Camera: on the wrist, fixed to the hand. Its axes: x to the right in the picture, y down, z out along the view.
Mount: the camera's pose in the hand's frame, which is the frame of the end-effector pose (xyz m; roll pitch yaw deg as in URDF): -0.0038 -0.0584 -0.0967 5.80 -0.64 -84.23
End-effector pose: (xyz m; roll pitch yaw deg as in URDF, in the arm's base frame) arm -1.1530 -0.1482 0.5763 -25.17 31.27 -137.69
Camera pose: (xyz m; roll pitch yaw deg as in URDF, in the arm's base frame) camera -1.1898 -0.0546 0.5247 -29.88 -18.55 151.45
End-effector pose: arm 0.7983 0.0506 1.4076 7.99 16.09 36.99
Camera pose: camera 0.7991 -0.0044 1.3088 -9.59 8.63 -49.45
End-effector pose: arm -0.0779 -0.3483 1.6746 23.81 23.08 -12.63
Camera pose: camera -0.1273 -0.3520 1.5730 -16.83 23.55 -106.44
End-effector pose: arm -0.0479 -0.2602 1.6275 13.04 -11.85 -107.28
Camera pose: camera -0.0868 -0.2673 1.5216 19.13 10.86 171.05
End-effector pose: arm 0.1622 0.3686 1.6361 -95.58 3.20 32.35
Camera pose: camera 0.2106 0.2921 1.7037 -119.01 -79.09 67.08
